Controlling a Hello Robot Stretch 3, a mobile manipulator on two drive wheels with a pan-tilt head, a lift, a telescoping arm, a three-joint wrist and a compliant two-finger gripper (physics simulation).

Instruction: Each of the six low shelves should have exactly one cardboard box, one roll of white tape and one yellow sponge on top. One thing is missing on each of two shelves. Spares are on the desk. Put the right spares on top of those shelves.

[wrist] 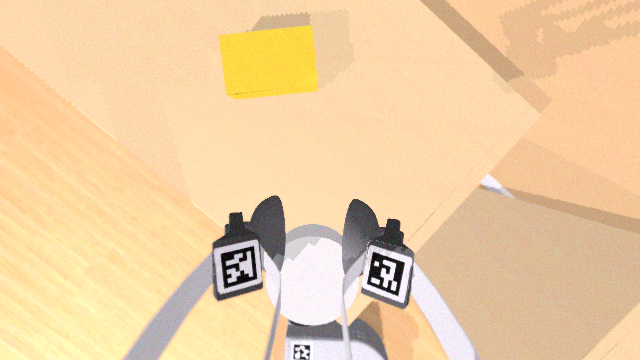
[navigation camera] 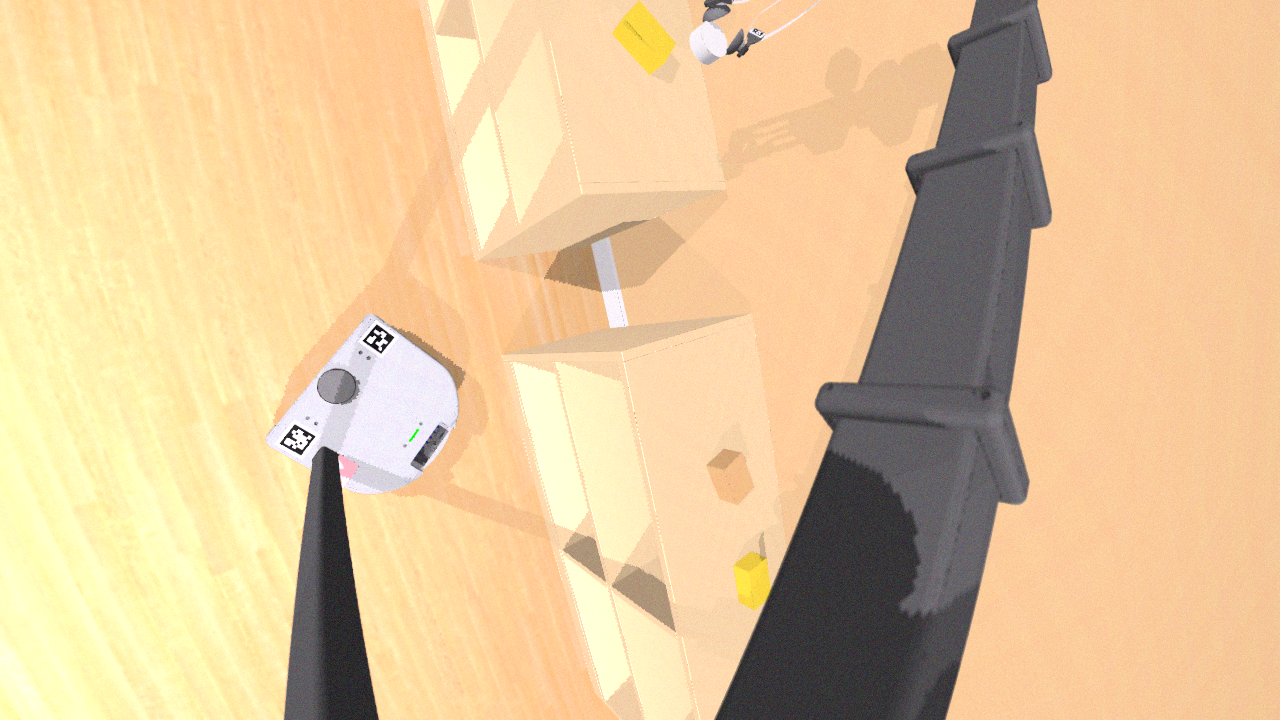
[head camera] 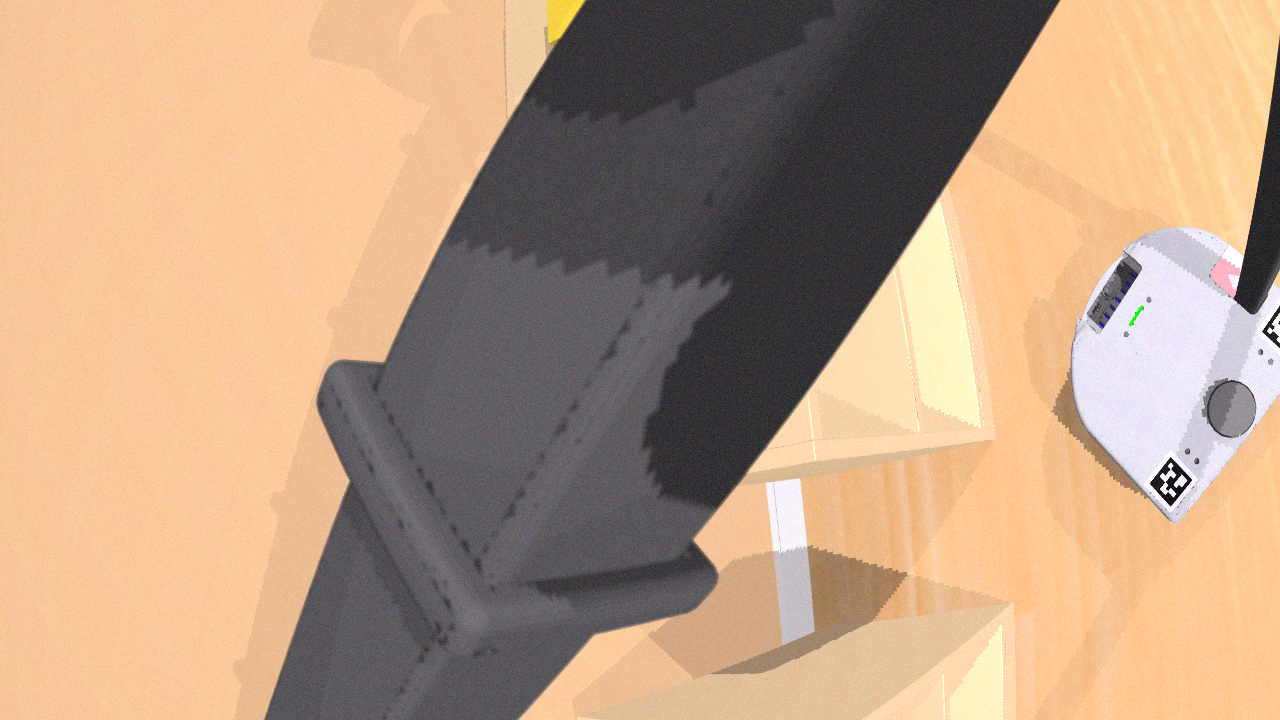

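Observation:
My gripper (navigation camera: 723,28) (wrist: 314,223) is shut on a roll of white tape (navigation camera: 708,42) (wrist: 312,287), held in the air. In the navigation camera the tape overlaps the right edge of the upper low shelf (navigation camera: 626,134); in the wrist view this shelf's top (wrist: 350,150) lies beyond the fingers. A yellow sponge (navigation camera: 643,37) (wrist: 270,62) lies on that top, apart from the tape. The lower shelf (navigation camera: 680,394) in the navigation camera bears a cardboard box (navigation camera: 731,477) and another yellow sponge (navigation camera: 752,581). Part of a sponge (head camera: 562,14) shows in the head camera. The desk is not recognisable.
My dark telescoping arm (head camera: 537,358) (navigation camera: 930,286) crosses the head camera view and the right of the navigation view, hiding part of the lower shelf. My white base (head camera: 1154,376) (navigation camera: 384,402) stands beside the shelves. A gap with a white strip (head camera: 791,555) (navigation camera: 610,282) separates the two shelves.

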